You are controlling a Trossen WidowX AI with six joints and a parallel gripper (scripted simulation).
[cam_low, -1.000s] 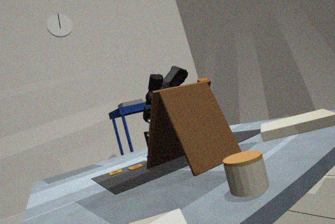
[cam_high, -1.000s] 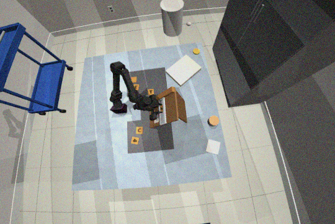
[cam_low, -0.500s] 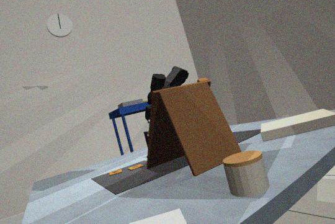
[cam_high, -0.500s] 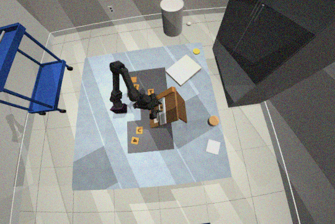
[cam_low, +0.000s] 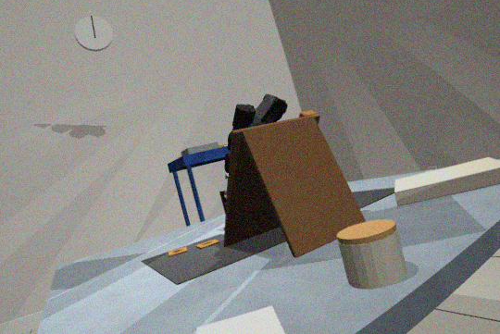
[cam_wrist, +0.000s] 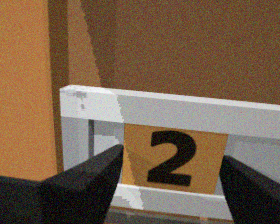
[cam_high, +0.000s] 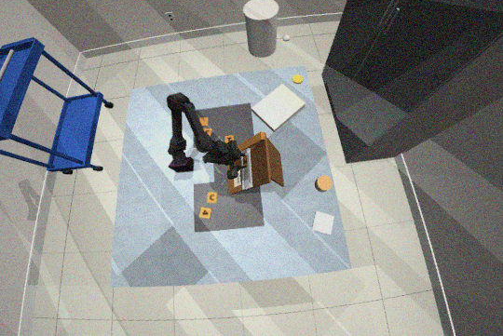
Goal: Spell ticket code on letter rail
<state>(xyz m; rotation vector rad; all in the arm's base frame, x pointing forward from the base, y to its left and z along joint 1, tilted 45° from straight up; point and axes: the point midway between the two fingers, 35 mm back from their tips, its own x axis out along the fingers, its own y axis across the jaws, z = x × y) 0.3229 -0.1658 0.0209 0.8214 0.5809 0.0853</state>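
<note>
The white ticket lies 6 cm behind my gripper tip, 6 cm to the right of it and 7 cm below it. From my gripper tip the other things lie so: cream slab (28 cm ahead, 35 cm to the left, 14 cm below); tan-lidded jar (38 cm ahead, 19 cm to the right, 13 cm below); white card (32 cm ahead, 39 cm to the right, 16 cm below).
</note>
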